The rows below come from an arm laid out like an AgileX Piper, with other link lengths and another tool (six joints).
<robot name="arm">
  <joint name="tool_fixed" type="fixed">
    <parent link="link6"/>
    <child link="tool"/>
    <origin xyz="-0.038 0.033 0.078" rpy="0.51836 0 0.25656"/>
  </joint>
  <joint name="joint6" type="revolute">
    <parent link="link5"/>
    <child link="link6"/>
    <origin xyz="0 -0.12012 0" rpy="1.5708 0 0"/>
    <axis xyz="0 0 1"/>
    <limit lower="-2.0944" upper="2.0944"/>
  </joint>
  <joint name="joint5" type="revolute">
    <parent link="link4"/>
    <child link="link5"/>
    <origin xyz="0 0 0" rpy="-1.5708 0 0"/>
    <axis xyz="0 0 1"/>
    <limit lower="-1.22" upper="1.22"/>
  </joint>
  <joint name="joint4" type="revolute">
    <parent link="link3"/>
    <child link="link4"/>
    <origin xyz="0.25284 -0.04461 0" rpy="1.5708 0 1.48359"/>
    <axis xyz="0 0 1"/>
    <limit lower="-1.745" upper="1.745"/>
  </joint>
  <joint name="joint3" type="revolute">
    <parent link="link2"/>
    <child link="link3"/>
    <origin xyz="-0.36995 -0.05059 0"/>
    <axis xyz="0 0 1"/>
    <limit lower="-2.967" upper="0"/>
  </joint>
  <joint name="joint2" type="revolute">
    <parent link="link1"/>
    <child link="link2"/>
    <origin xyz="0 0 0" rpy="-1.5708 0 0"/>
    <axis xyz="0 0 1"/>
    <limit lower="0" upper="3.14"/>
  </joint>
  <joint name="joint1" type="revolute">
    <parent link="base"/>
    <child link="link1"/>
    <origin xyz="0 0 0.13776"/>
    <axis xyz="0 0 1"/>
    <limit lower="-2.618" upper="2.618"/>
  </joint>
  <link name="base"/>
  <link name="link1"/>
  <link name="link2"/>
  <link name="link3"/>
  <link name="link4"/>
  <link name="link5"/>
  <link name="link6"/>
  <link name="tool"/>
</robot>
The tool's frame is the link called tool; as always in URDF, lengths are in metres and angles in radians.
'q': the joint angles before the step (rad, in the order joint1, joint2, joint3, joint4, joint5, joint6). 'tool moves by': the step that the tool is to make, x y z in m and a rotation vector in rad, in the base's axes. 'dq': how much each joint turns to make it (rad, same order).
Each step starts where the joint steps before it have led.
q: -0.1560, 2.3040, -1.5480, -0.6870, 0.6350, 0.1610
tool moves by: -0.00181, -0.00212, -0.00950, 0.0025, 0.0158, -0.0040
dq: -0.0040, 0.0160, 0.0000, 0.0000, 0.0000, 0.0000
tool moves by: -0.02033, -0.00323, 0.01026, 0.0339, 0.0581, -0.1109
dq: -0.0030, -0.0350, 0.0050, 0.0860, 0.1159, 0.0000
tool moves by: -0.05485, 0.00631, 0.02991, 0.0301, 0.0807, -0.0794
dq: -0.0010, -0.1370, 0.1360, 0.0631, 0.1001, -0.0031
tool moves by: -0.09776, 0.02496, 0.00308, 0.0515, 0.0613, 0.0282
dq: -0.0020, -0.2010, 0.3730, -0.0001, -0.1140, 0.0141
